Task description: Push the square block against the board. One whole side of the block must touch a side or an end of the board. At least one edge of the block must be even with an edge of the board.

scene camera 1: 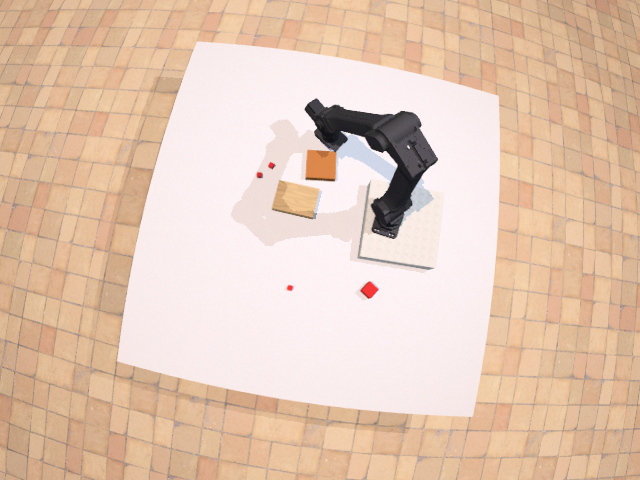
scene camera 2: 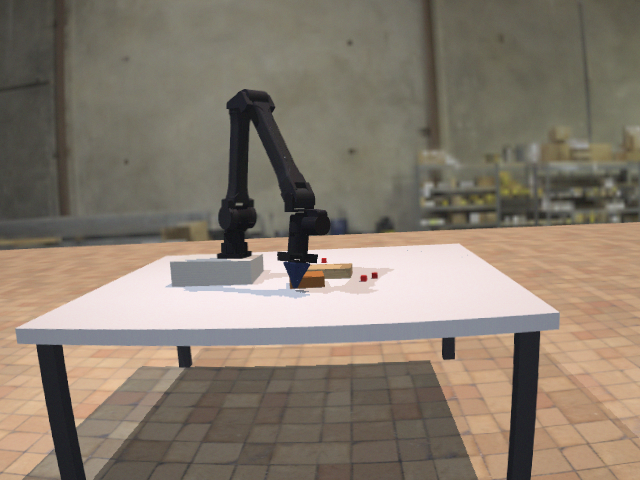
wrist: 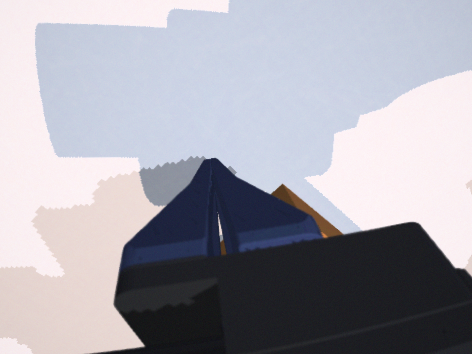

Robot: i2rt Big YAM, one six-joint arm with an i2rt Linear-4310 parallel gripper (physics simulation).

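Seen in the pictures: gripper, fingertip midpoint: (scene camera 1: 332, 143) (scene camera 2: 295, 288) (wrist: 211, 169); arm's base at its link origin: (scene camera 1: 387, 218) (scene camera 2: 234, 257).
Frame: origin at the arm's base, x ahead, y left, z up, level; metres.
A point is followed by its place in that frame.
Observation:
The orange square block (scene camera 1: 321, 166) @[x 0.261, y -0.115, z -0.038 m] (scene camera 2: 313, 280) @[x 0.295, y -0.168, z -0.049 m] (wrist: 300, 204) @[x 0.226, y -0.176, z -0.057 m] lies flat. The light wooden board (scene camera 1: 296, 199) @[x 0.306, y 0.023, z -0.039 m] (scene camera 2: 338, 270) @[x 0.346, y -0.028, z -0.045 m] lies below it in scene camera 1, turned slightly relative to it. A narrow gap shows between the block's lower side and the board's upper long side; the block's right part reaches past the board's right end. My gripper (scene camera 2: 295, 286) @[x 0.253, y -0.220, z -0.061 m] (wrist: 211, 169) @[x 0.253, y -0.220, z -0.061 m] is shut and empty, pointing down, with its tips low beside the block, on the side away from the board. In scene camera 1 the arm hides the fingertips. In the wrist view the fingers hide most of the block.
Two small red cubes (scene camera 1: 271, 165) @[x 0.428, y -0.072, z -0.054 m] (scene camera 1: 259, 175) @[x 0.456, y -0.024, z -0.055 m] lie left of the block. Another small red cube (scene camera 1: 290, 287) @[x 0.236, y 0.306, z -0.054 m] and a larger red cube (scene camera 1: 369, 289) @[x -0.010, y 0.238, z -0.030 m] lie lower down. The arm's pale base slab (scene camera 1: 413, 245) @[x -0.108, y 0.060, z -0.002 m] (scene camera 2: 211, 272) @[x -0.035, y -0.129, z -0.028 m] stands right of the board in scene camera 1.

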